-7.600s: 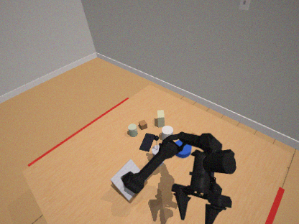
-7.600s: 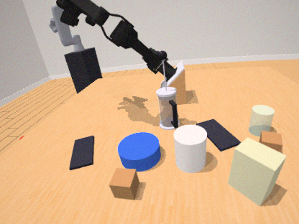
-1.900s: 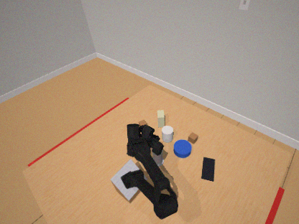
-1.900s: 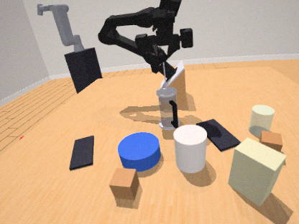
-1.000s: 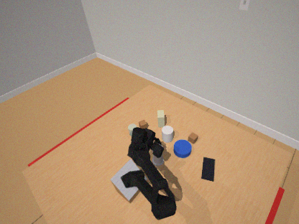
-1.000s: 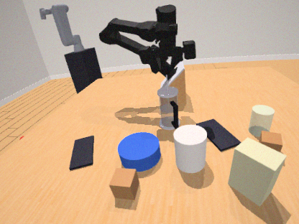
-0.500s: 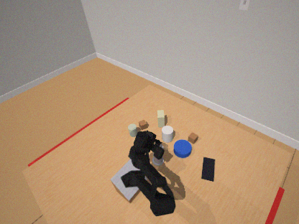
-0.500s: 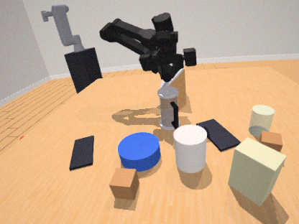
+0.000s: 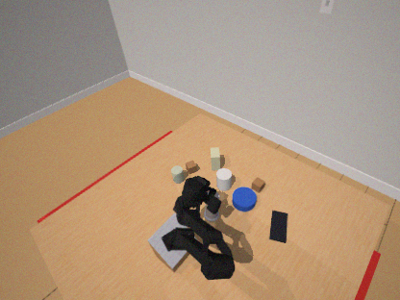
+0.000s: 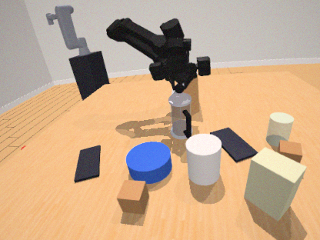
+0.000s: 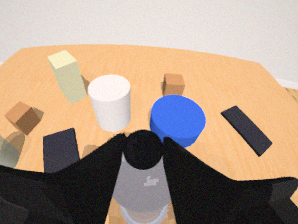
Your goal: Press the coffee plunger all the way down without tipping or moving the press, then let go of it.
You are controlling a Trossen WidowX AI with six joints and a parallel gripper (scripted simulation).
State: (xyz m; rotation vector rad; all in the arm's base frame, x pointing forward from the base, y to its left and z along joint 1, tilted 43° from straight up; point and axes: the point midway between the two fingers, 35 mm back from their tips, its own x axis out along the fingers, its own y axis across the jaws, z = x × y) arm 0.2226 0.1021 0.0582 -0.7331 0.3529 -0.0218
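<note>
My gripper tip is 9 cm above the glass coffee press and 1 cm past it. Also, from my gripper tip: cream block: 22 cm to the left, 21 cm ahead, 12 cm below; then white cylinder: 15 cm ahead, 12 cm below, 8 cm to the left; then blue disc: 15 cm below, 15 cm ahead, 6 cm to the right.
</note>
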